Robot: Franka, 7 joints.
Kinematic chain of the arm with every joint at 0, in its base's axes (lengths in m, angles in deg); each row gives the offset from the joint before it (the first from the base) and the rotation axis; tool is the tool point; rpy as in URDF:
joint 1: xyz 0 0 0.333 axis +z
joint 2: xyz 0 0 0 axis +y
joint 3: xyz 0 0 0.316 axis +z
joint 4: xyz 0.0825 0 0 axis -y
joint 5: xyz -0.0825 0 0.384 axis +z
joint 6: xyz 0 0 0 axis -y
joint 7: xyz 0.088 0 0 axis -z
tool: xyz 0 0 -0.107 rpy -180 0 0
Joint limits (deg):
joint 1: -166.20..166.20
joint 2: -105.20..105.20
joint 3: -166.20..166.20
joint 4: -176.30..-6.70
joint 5: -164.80..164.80
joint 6: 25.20..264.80
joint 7: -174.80..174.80
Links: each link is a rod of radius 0.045 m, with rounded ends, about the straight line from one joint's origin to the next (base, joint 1, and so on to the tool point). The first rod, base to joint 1, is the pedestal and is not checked.
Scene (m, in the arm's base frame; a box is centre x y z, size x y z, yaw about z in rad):
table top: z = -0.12
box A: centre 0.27 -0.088 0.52 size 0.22 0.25 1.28 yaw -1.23
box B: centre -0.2 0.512 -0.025 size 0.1 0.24 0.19 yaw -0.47
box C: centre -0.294 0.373 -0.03 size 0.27 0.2 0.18 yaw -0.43
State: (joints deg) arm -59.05 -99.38 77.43 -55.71 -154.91 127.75 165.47
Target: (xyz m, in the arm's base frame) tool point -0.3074 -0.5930 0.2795
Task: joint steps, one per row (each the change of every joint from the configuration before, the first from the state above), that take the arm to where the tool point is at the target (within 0.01 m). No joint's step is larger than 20 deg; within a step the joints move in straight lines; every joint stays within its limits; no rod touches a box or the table.
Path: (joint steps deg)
1: 0.78 12.48 -17.66 0.06 -1.65 4.41 1.55
2: 0.78 12.49 -17.65 0.06 -1.65 4.41 1.56
3: 0.78 12.48 -17.66 0.06 -1.65 4.41 1.56
4: 0.78 12.49 -17.66 0.06 -1.64 4.41 1.55
5: 0.78 12.48 -17.66 0.06 -1.65 4.40 1.55
6: 0.78 12.49 -17.65 0.06 -1.65 4.41 1.56
7: -17.99 8.21 9.21 -9.45 0.00 0.84 -0.96
8: -17.99 8.21 9.22 -9.44 0.00 0.83 -0.97
9: -17.99 8.20 9.21 -9.45 0.00 0.84 -0.96
10: -17.99 8.21 9.22 -9.45 0.00 0.83 -0.96
11: -17.99 8.21 9.21 -9.44 0.00 0.83 -0.96
12: 9.73 6.20 -4.22 -1.51 6.31 -13.41 -2.26
13: 9.72 6.19 -4.23 -1.52 6.31 -13.41 -2.26

